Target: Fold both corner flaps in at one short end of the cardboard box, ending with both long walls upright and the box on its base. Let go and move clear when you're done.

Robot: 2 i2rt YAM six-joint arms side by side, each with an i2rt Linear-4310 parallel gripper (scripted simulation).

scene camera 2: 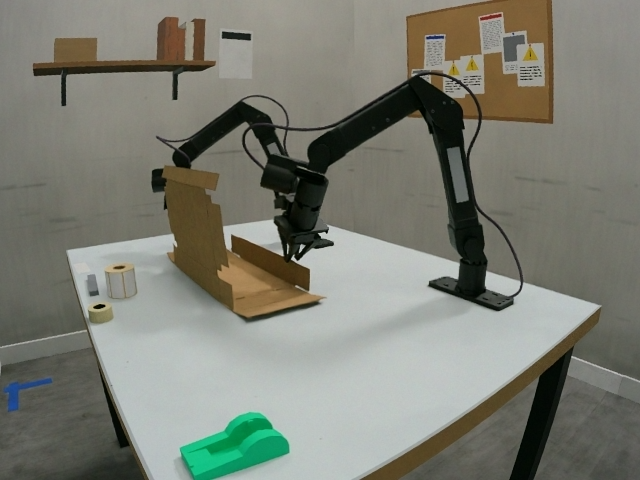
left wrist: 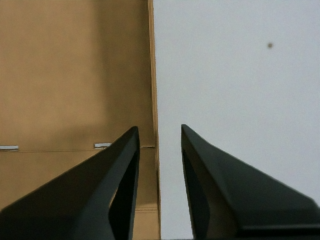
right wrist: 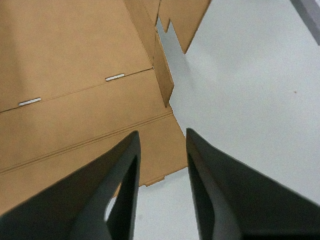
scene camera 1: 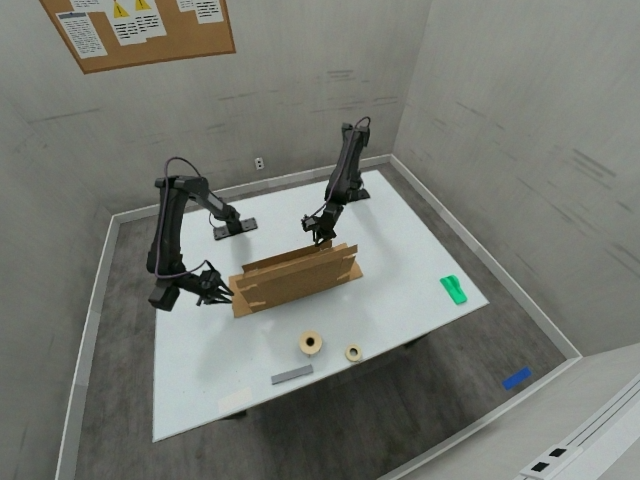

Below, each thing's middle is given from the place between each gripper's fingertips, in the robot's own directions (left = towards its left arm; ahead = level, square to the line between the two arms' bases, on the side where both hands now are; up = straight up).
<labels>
My right hand (scene camera 1: 233,298) is 7 cm to the right of the corner flap (right wrist: 161,68), 6 cm above it and 4 cm short of it.
Right now my left hand (scene camera 2: 291,260) is 17 cm short of the corner flap, 29 cm to the left of it and 3 cm above it.
</labels>
